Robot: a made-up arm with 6 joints.
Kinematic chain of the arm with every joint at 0, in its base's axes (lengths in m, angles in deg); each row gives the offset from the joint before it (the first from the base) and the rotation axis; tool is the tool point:
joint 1: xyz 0 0 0.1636 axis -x
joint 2: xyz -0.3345 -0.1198 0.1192 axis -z
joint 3: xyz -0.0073 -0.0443 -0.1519 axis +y
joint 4: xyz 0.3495 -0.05 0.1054 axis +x
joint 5: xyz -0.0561 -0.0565 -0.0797 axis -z
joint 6: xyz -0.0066 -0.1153 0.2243 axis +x
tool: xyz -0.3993 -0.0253 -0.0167
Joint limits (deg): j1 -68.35..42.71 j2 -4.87..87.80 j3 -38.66..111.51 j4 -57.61..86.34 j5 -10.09..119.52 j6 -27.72..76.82
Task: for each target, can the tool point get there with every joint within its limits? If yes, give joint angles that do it. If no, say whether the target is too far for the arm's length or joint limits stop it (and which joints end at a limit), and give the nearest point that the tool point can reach.
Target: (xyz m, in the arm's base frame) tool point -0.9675 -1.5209 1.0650
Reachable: no: too far | nearest point -0.5240 -0.6310 0.5310 | short by 1.129 m
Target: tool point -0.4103 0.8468 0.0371
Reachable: no: joint limits stop it (at a limit: joint 2, joint 3, joint 5, joint 6) | nearest point -0.3061 0.5013 0.0887 | short by 0.365 m
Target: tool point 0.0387 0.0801 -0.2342
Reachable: yes | joints -58.60 28.32 99.44 53.59 89.80 45.12
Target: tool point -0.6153 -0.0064 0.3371
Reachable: yes | joints 24.24 70.80 -0.88 11.69 5.70 46.06
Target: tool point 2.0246 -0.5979 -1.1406
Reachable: no: too far | nearest point 0.2205 -0.1803 -0.2297 | short by 2.064 m
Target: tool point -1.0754 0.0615 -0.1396
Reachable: no: joint limits stop it (at a limit: joint 1, joint 3, joint 5, joint 6) | nearest point -0.7388 -0.0396 -0.0314 | short by 0.368 m
